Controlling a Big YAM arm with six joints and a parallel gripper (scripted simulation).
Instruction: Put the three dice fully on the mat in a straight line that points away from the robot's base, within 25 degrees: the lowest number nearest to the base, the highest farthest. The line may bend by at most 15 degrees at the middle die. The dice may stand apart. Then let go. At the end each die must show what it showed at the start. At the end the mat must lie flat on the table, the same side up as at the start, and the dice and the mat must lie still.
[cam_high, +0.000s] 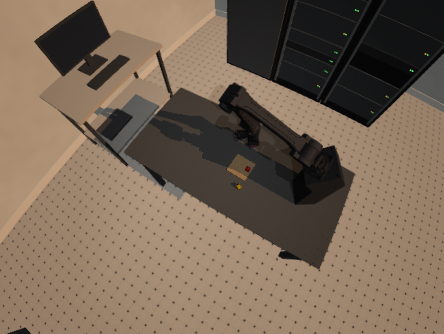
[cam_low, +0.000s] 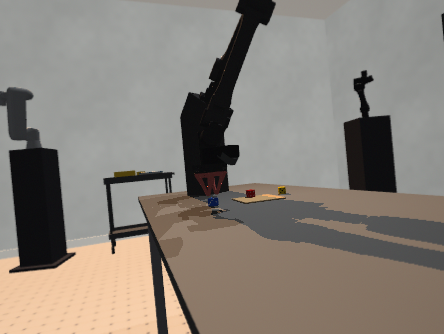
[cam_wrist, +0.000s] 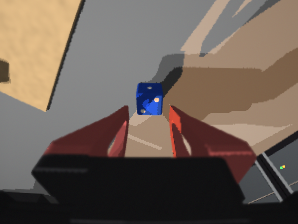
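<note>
My gripper is now 30 mm above the blue die. The rest, counted from my hand: tan mat: 150 mm to the left, 50 mm behind, 40 mm below; yellow die: 260 mm to the left, 140 mm behind, 30 mm below; red die: 140 mm to the left, 100 mm behind, 30 mm below.
</note>
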